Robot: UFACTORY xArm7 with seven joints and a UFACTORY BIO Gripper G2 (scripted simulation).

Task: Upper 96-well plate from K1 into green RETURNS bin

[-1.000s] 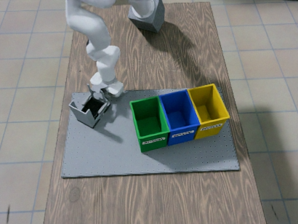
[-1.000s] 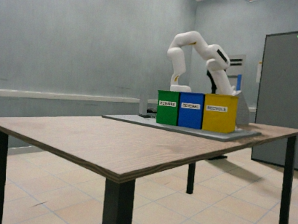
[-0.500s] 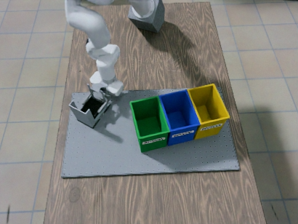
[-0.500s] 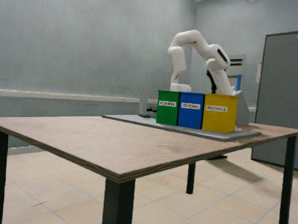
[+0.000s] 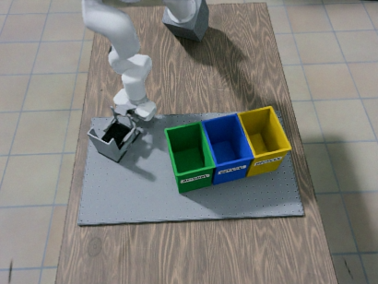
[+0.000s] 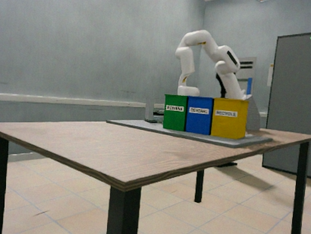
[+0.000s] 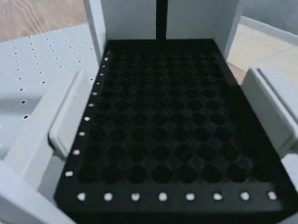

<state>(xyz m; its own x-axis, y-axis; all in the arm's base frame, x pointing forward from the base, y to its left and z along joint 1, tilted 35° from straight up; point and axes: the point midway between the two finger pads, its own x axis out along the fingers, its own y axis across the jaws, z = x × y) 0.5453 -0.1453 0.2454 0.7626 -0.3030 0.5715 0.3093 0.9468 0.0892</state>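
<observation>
Now: the green returns bin 290 mm to the left of my hand, 90 mm ahead of it and 20 mm above it. From my hand the other things lie so: black 96-well plate 20 mm ahead, 10 mm to the right, 10 mm below; yellow bin 530 mm to the left, 20 mm above; blue bin 410 mm to the left, 50 mm ahead, 20 mm above.
</observation>
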